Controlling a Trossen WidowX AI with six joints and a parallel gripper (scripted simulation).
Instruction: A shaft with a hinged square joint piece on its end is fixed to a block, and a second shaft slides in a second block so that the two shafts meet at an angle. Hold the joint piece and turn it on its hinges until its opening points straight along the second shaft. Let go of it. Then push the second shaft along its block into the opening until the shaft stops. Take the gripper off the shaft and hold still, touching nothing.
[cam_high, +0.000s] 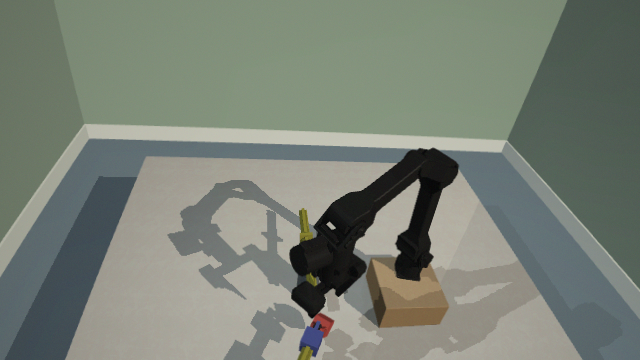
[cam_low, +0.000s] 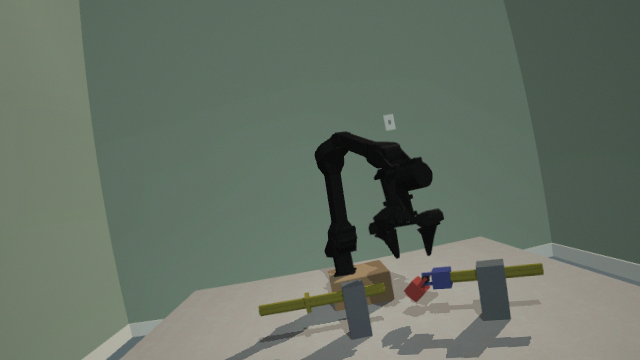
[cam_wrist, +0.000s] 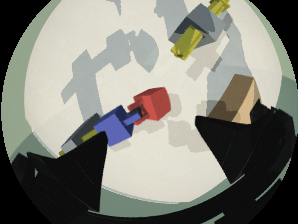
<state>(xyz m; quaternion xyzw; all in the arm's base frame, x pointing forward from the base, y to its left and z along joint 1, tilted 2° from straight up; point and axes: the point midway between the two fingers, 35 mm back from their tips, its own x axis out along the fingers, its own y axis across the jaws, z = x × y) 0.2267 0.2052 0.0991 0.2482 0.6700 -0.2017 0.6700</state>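
My gripper tip is 80 mm above the red square joint piece.
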